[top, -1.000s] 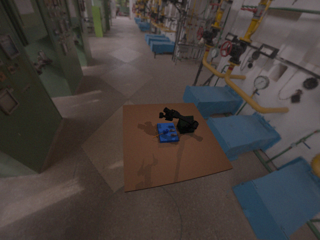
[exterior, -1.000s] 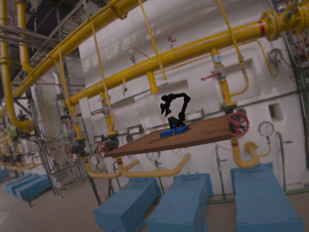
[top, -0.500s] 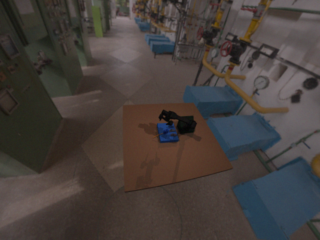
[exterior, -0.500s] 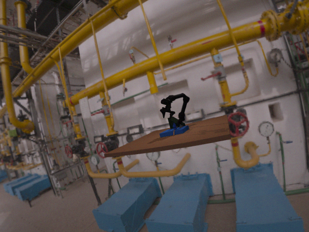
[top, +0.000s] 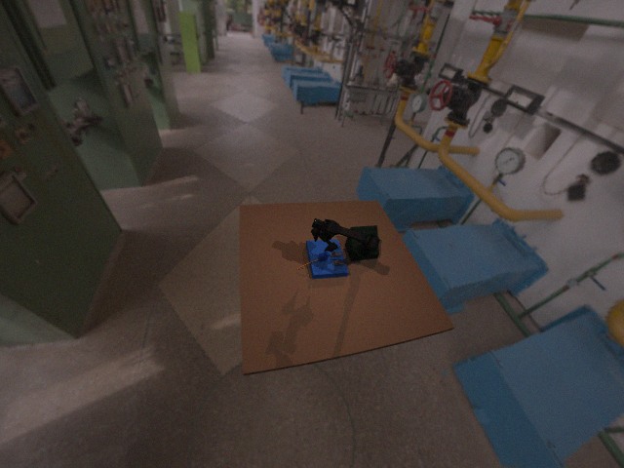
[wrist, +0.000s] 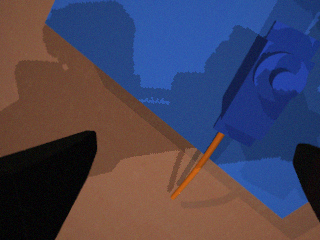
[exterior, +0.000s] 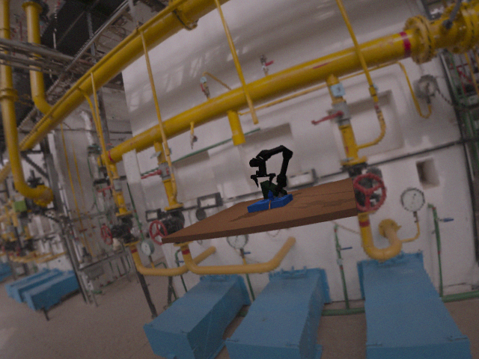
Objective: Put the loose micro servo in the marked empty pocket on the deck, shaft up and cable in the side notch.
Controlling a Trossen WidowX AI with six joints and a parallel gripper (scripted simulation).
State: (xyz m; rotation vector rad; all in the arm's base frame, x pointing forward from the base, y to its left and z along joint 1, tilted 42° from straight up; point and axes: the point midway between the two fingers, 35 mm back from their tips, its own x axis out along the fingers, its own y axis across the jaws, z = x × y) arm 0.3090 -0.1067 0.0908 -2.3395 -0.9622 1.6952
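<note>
Right now the blue robot deck is 140 mm below my gripper tip and 20 mm behind it.
</note>
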